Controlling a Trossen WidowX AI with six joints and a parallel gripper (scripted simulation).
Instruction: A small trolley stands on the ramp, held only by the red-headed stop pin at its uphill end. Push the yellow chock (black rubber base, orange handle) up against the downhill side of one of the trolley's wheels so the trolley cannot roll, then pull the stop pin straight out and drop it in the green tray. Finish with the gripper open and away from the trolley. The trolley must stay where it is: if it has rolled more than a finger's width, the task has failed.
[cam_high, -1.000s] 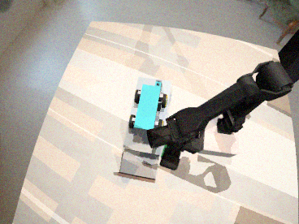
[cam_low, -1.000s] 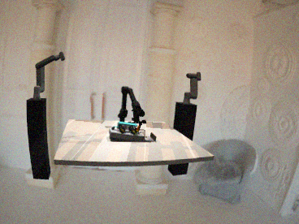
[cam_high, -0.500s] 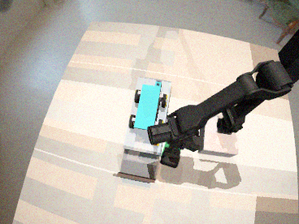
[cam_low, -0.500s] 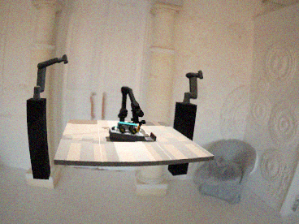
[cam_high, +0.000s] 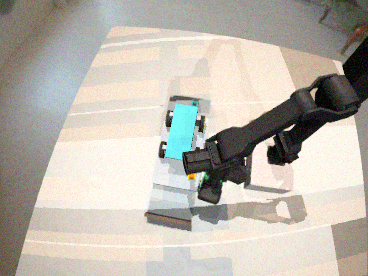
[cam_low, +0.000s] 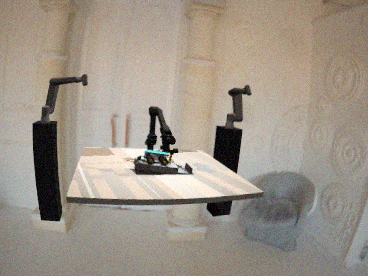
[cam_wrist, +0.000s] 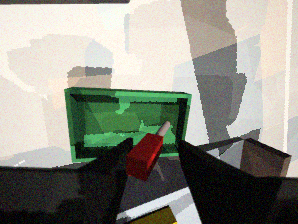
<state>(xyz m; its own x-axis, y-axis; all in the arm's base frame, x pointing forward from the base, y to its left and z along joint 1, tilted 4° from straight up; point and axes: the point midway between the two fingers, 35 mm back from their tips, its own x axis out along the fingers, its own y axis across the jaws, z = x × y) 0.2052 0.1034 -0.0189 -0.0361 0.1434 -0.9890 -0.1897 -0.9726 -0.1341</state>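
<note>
Now: the red-headed stop pin right at my gripper tip. Round my gripper tip: teal trolley 12 cm to the right, 12 cm ahead, 7 cm above; green tray 6 cm below, 2 cm to the right, 1 cm behind; yellow chock 7 cm ahead, 4 cm above, 2 cm to the right.
</note>
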